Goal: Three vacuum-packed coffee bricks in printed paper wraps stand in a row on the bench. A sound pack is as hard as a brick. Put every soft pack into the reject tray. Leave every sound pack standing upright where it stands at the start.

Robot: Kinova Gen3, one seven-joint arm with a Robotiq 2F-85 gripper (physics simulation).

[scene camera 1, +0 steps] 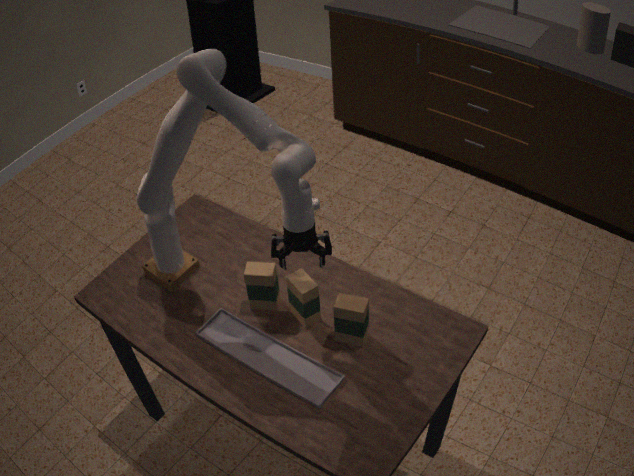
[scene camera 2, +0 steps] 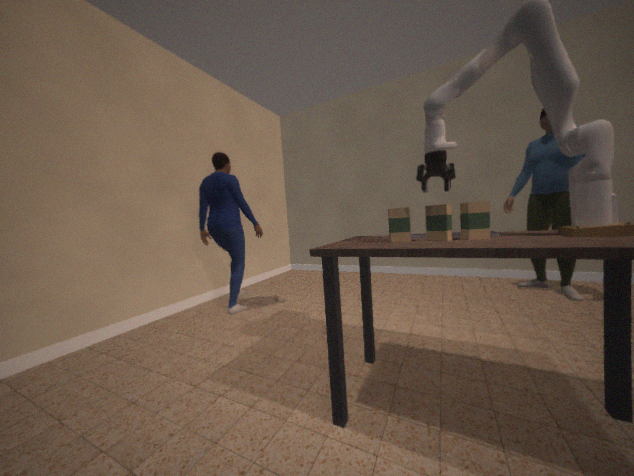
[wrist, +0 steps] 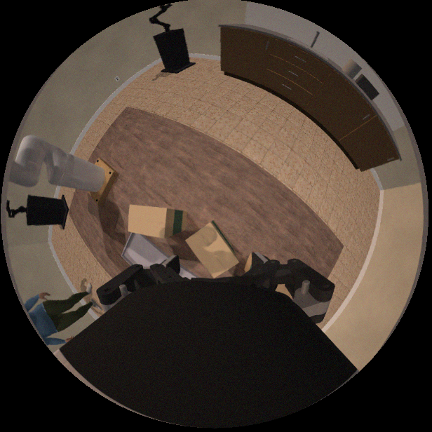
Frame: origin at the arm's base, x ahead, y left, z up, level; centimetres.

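Seen in the pictures: gripper, fingertip midpoint: point(scene camera 1: 302, 266) point(scene camera 2: 436, 191); arm's base, link origin: point(scene camera 1: 170, 262) point(scene camera 2: 592, 225).
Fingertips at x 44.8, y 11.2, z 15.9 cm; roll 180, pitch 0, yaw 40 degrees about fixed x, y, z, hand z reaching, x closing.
Observation:
Offsets run from my fingertips to a thing's top centre.
Three tan coffee packs with green bands stand upright in a row. The pack nearest the arm's base point(scene camera 1: 261, 287) point(scene camera 2: 475, 221) point(wrist: 148, 221) is at one end. The middle pack @(dx -0.4, dy -0.4, dz -5.2 cm) point(scene camera 1: 303, 298) point(scene camera 2: 438, 223) point(wrist: 212, 249) is turned at an angle to it. The far pack @(dx +14.3, dy +0.9, dz -5.2 cm) point(scene camera 1: 351, 320) point(scene camera 2: 399, 224) is mostly hidden behind a finger in the wrist view. Which packs are soft cannot be seen. The grey reject tray @(dx +0.6, dy -17.8, dz -17.9 cm) point(scene camera 1: 271, 358) point(wrist: 144, 250) is empty. My gripper point(scene camera 1: 302, 264) point(scene camera 2: 435, 190) point(wrist: 215, 262) is open and empty, pointing down above the middle pack, clear of its top.
The wooden bench point(scene camera 1: 204, 225) point(scene camera 2: 491, 252) point(wrist: 200, 165) carries the arm's base plate point(scene camera 1: 171, 268) point(wrist: 106, 180) at one end. The tray lies along one side of the row. A person in dark blue point(scene camera 2: 221, 204) and a person in light blue point(scene camera 2: 547, 163) stand beyond the bench.

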